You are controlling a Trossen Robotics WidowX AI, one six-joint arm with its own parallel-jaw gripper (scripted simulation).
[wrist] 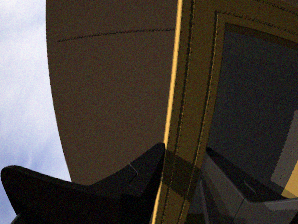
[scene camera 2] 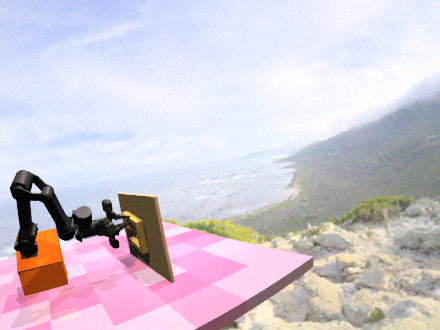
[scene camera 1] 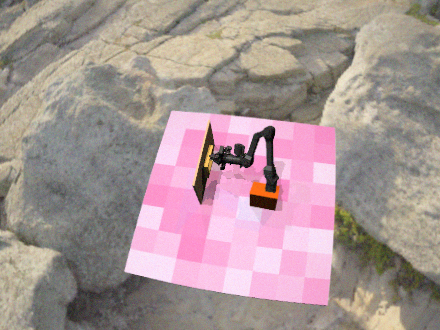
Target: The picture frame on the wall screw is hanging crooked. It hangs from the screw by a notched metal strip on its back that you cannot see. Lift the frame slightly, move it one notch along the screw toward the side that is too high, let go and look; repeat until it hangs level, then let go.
Scene:
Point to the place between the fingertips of my gripper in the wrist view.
At 182,152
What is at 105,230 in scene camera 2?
My gripper.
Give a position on a brown wall board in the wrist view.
110,75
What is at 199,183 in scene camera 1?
A brown wall board.

